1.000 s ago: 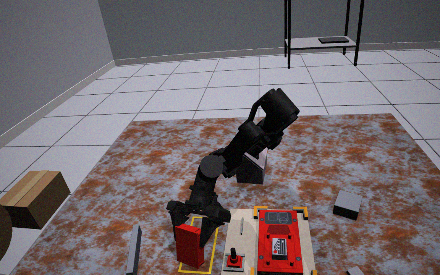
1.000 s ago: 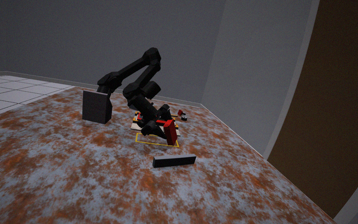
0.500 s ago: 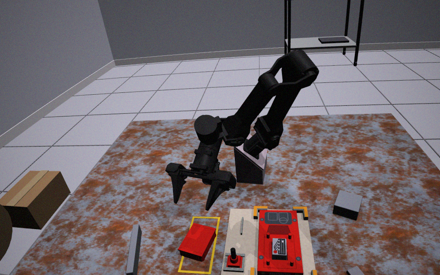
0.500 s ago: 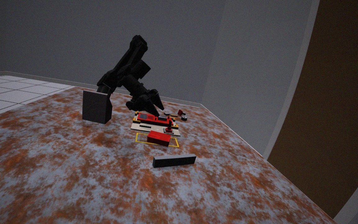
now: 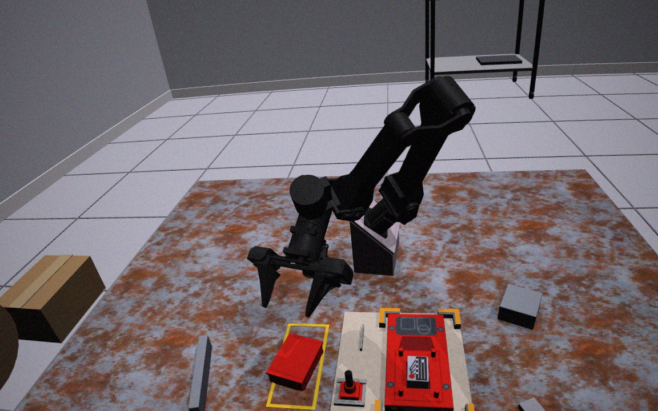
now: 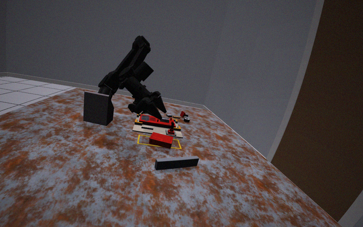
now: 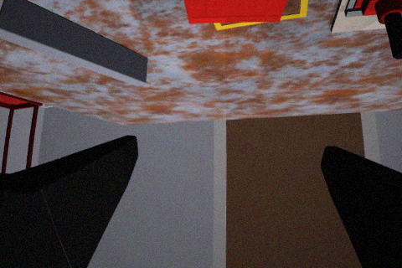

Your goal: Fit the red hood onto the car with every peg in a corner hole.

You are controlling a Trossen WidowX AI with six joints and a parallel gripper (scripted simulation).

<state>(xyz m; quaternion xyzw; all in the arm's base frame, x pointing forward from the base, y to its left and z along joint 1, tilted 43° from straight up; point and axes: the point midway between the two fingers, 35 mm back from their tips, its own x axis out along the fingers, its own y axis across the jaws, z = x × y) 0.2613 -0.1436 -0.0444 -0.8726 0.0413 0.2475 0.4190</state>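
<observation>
Now: gripper tip 11 cm above the red hood and 1 cm short of it. Round my gripper tip: engine block 22 cm to the left, 10 cm below, 4 cm ahead; then jig 21 cm to the left, 12 cm below, 1 cm ahead.
</observation>
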